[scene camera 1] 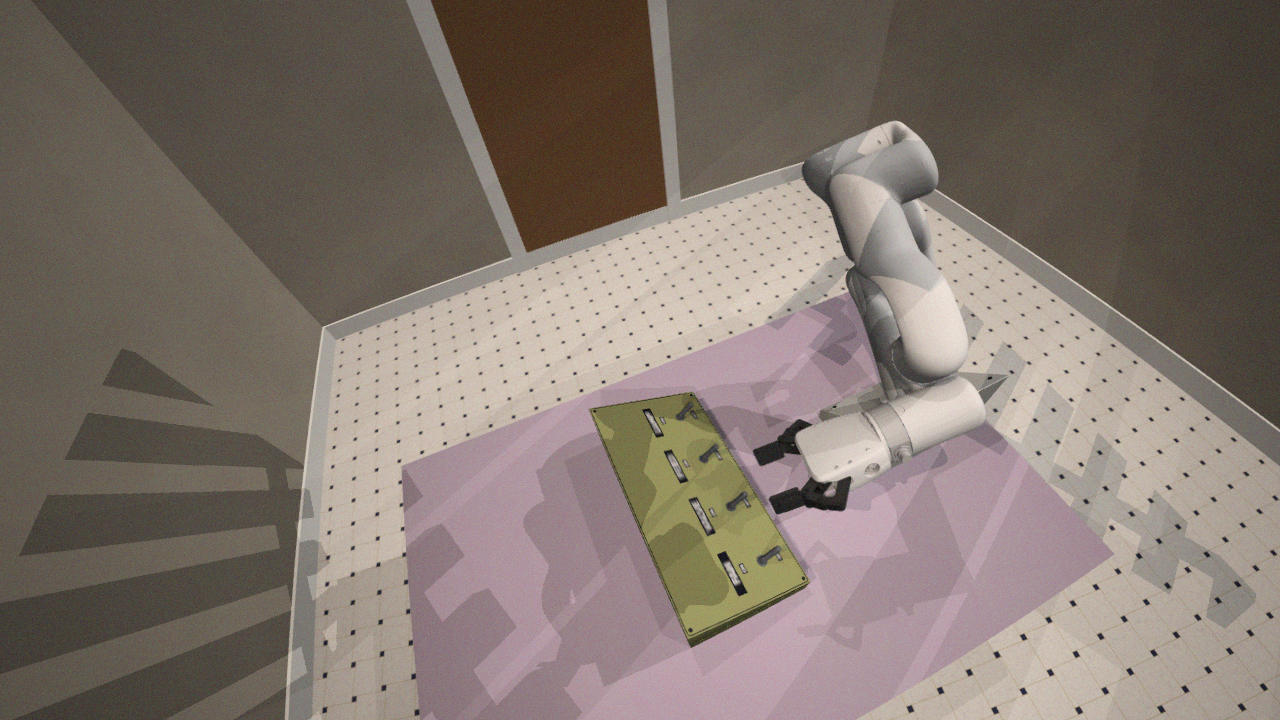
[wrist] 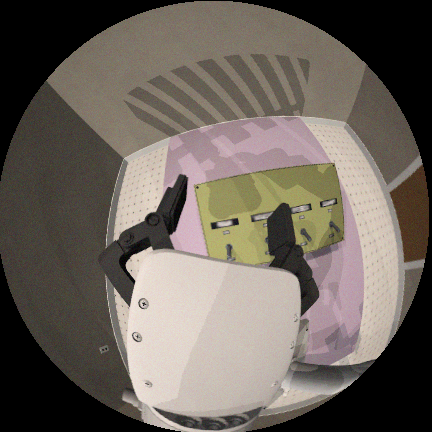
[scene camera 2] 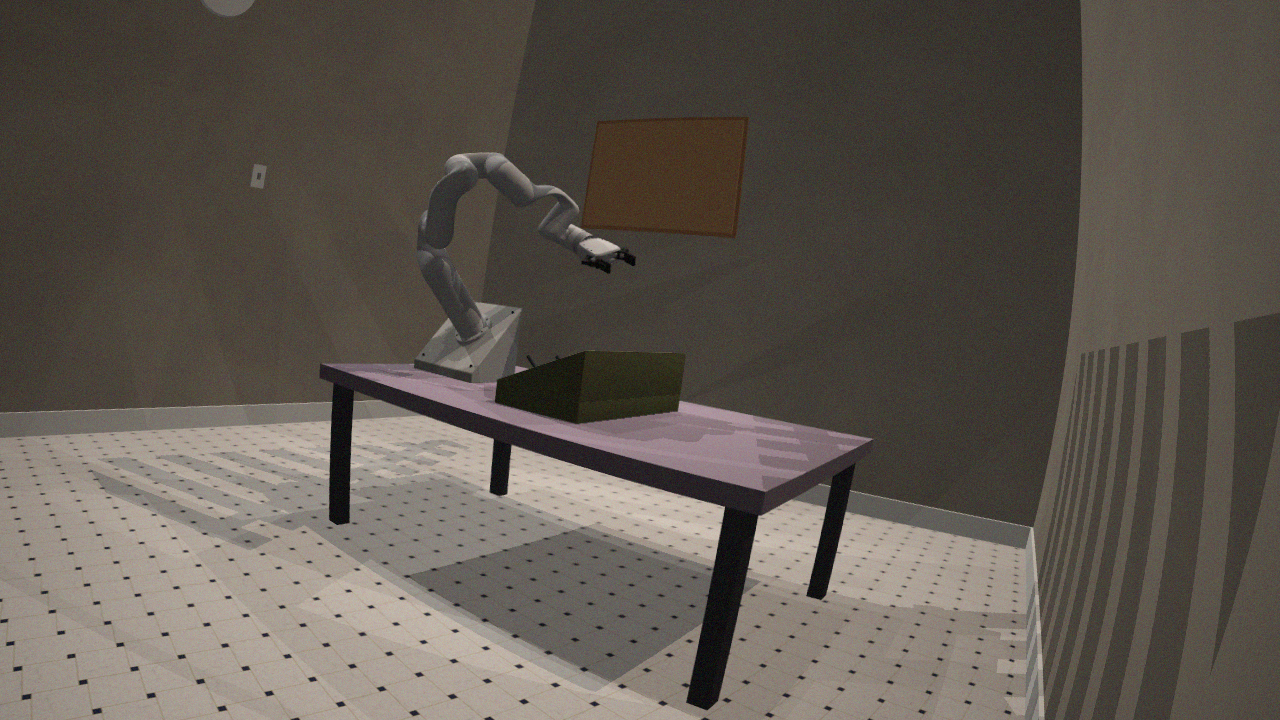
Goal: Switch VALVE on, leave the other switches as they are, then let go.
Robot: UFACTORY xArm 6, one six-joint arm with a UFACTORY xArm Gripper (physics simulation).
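Pixels of known places: gripper, fingertip midpoint: [scene camera 1: 763, 481] [wrist: 232, 198] [scene camera 2: 622, 265]; arm's base, origin of the base link: [scene camera 2: 473, 329].
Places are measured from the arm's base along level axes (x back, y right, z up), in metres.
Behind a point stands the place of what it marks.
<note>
The sloped green switch panel [scene camera 1: 648, 501] {x -0.609, y -0.054, z 0.007 m} [scene camera 2: 631, 385] {x -0.650, y -0.029, z -0.063 m} [wrist: 280, 182] {x -0.605, y -0.043, z 0.005 m} carries a row of dark levers with nameplates, their lettering blurred. VALVE's lever [scene camera 1: 737, 501] {x -0.437, y -0.090, z -0.034 m} is second from the near end in scene camera 1, below its plate [scene camera 1: 701, 516] {x -0.516, y -0.100, z -0.028 m} [wrist: 261, 217] {x -0.510, y -0.108, z -0.030 m} in the wrist view, where a finger largely hides the lever. FAN's lever [scene camera 1: 769, 556] {x -0.419, y -0.209, z -0.035 m} [wrist: 229, 251] {x -0.415, y -0.201, z -0.030 m}, FEED's lever [scene camera 1: 709, 453] {x -0.456, y 0.028, z -0.035 m} [wrist: 305, 235] {x -0.451, y 0.027, z -0.034 m} and LAMP's lever [scene camera 1: 685, 411] {x -0.473, y 0.146, z -0.035 m} [wrist: 334, 227] {x -0.468, y 0.146, z -0.034 m} show a similar tilt; on or off is hard to read. My gripper [scene camera 1: 773, 477] {x -0.444, y -0.168, z 0.247 m} [scene camera 2: 621, 263] {x -0.444, y -0.168, z 0.247 m} [wrist: 232, 198] {x -0.444, y -0.168, z 0.247 m} is open and empty, well above the panel, touching nothing.
The panel stands on a pink table [scene camera 1: 474, 537] {x -1.028, y 0.034, z -0.146 m} [scene camera 2: 805, 438] {x -1.005, y -0.344, z -0.147 m} [wrist: 187, 235] {x -0.482, y -0.382, z -0.147 m}. The arm's slanted grey base [scene camera 2: 478, 344] {x -0.074, y 0.027, z -0.039 m} stands at the table's far end in scene camera 2. An orange board [scene camera 2: 666, 174] hangs on the wall behind.
</note>
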